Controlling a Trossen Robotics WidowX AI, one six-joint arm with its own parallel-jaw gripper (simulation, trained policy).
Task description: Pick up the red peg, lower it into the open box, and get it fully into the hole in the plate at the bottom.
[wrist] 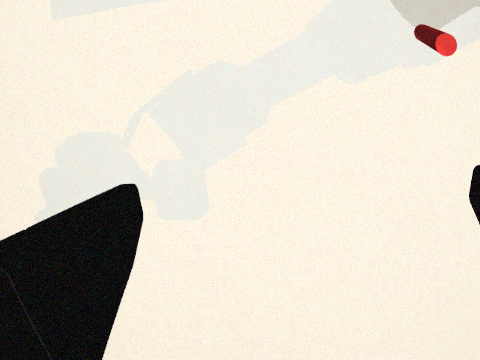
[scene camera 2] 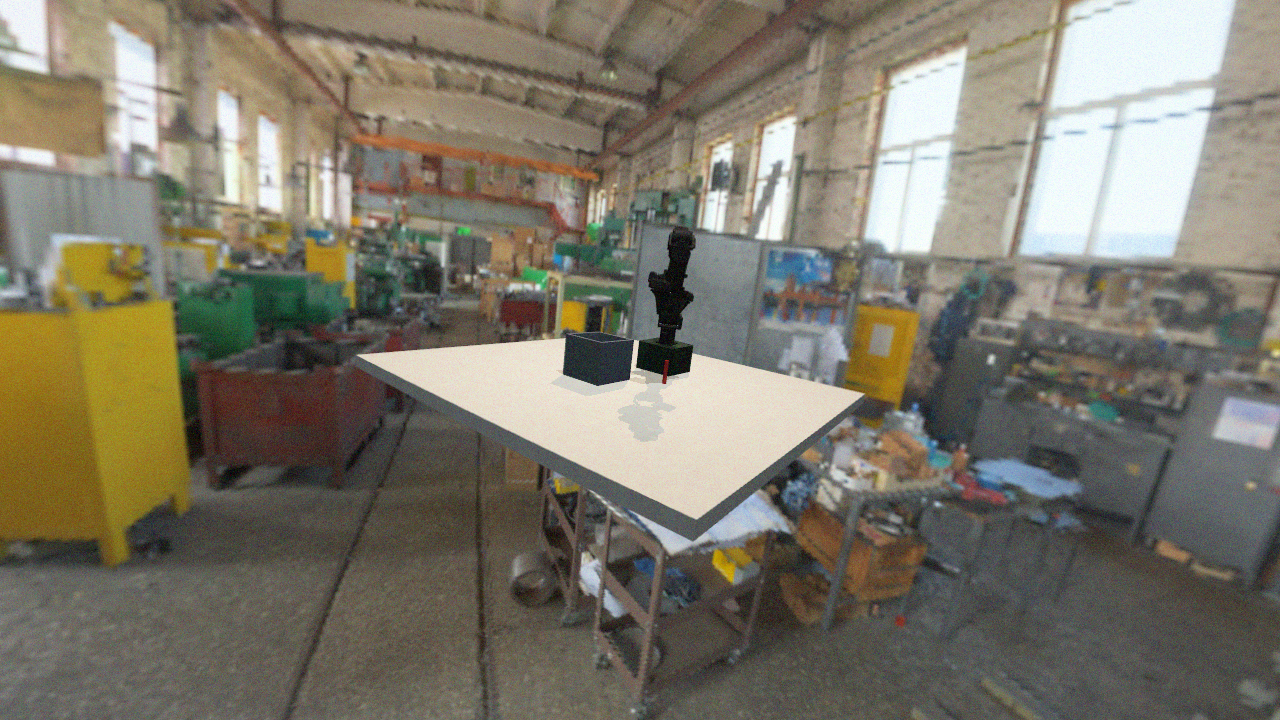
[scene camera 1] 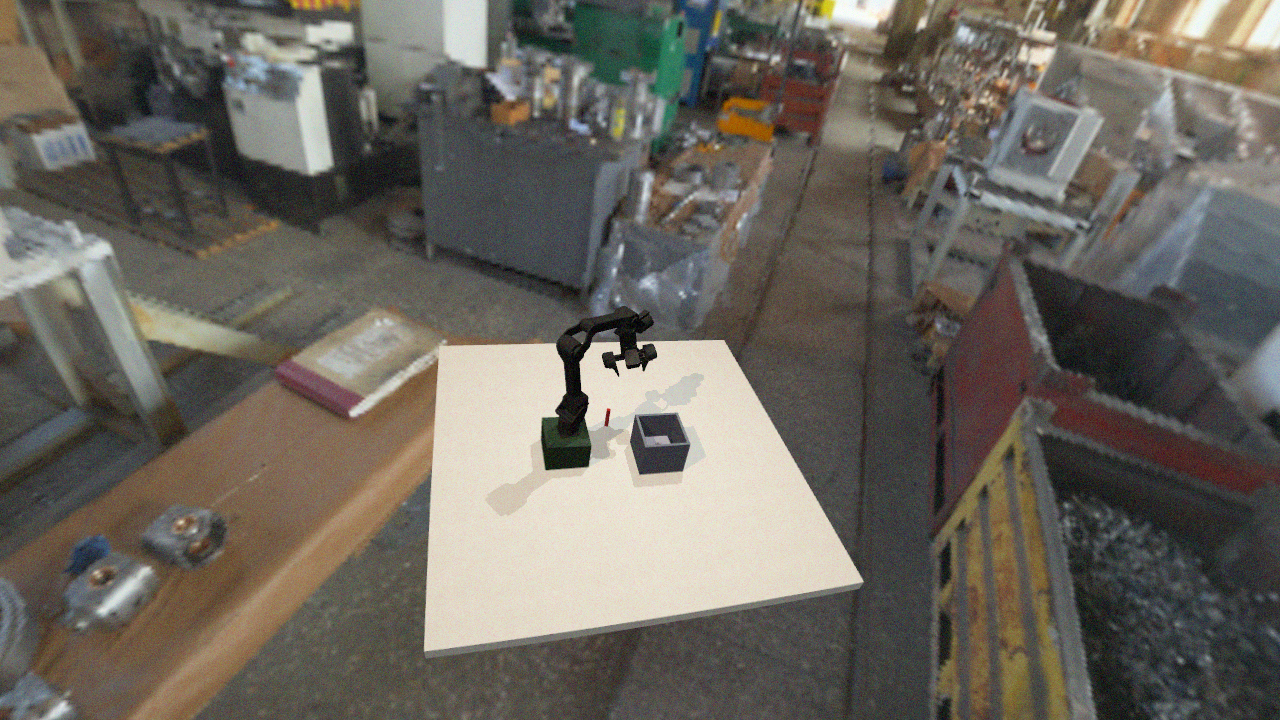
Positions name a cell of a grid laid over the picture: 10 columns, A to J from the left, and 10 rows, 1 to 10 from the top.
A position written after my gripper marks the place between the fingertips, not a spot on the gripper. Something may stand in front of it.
Labels:
My gripper shows in the wrist view (G6), in scene camera 2 (F5) and in scene camera 1 (E6).

